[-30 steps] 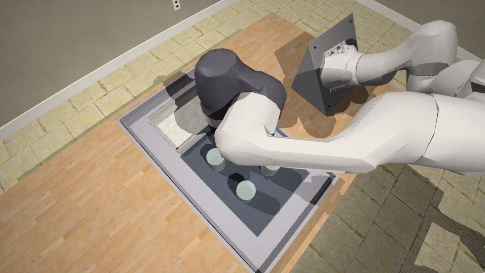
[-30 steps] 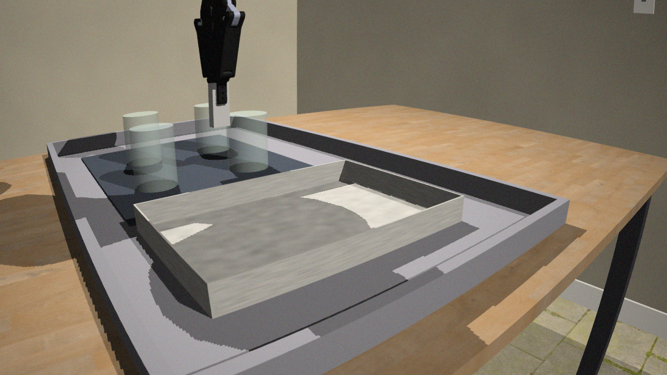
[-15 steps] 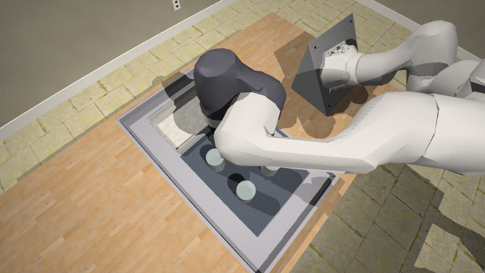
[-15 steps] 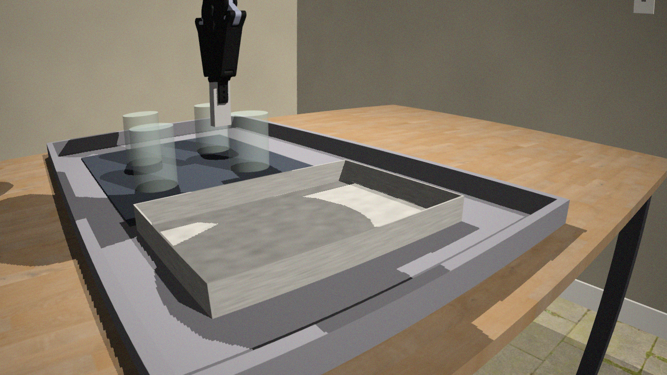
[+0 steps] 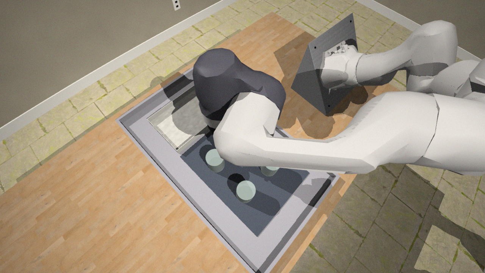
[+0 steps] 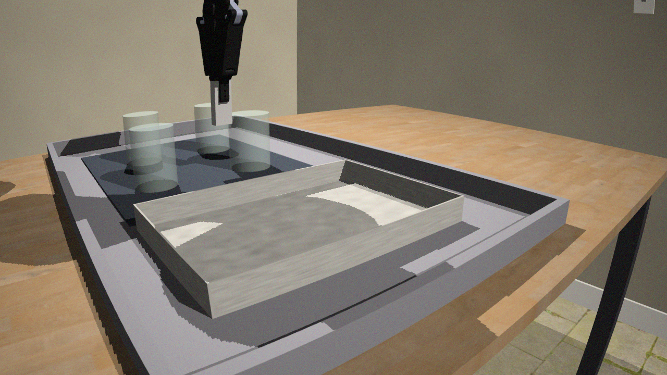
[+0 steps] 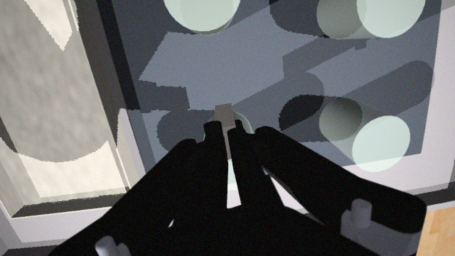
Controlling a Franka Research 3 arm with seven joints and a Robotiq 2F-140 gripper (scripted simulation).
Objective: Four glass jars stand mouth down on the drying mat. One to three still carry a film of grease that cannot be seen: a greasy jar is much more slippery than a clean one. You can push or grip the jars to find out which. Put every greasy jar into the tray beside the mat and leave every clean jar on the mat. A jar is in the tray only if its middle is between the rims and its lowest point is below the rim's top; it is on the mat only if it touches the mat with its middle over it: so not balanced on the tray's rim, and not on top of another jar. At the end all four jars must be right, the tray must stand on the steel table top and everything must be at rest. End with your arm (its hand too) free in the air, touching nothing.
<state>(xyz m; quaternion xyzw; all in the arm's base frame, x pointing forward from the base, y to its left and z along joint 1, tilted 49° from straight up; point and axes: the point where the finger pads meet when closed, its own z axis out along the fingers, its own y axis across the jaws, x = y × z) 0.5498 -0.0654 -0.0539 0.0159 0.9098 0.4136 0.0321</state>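
My hand is 11 cm above the steel table top, 3 cm to the left of it and 2 cm past it. From my hand the other things lie so: dark drying mat (11 cm below, 8 cm to the left, 3 cm behind); tray (24 cm to the right, 10 cm below, 3 cm behind).
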